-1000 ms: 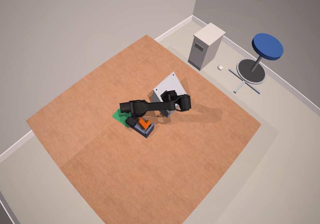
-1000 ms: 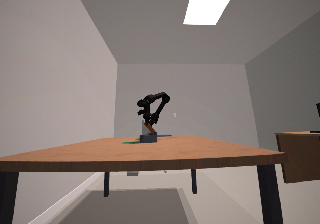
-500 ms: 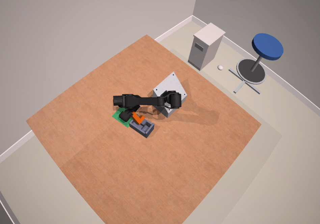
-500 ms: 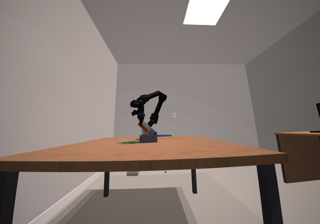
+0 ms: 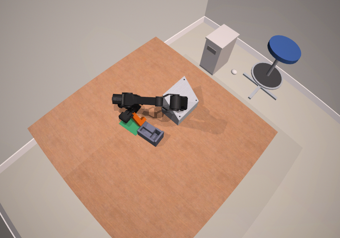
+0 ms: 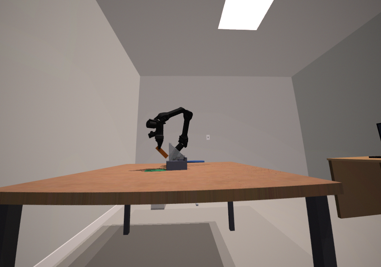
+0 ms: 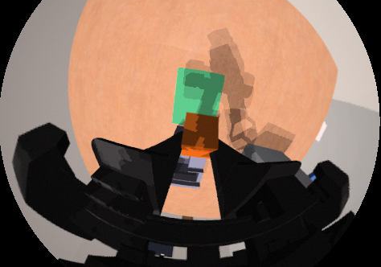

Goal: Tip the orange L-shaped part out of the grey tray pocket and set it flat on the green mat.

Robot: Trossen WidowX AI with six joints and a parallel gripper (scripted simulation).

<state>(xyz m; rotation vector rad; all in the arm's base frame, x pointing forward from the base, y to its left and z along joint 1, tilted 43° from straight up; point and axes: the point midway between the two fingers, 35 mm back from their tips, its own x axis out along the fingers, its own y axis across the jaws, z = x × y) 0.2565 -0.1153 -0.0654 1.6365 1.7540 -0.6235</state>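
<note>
Now: the green mat 2 cm to the right of my gripper tip and 17 cm below it. Also, from my gripper tip: orange L-shaped part (2 cm behind, 3 cm to the left, 3 cm below).
</note>
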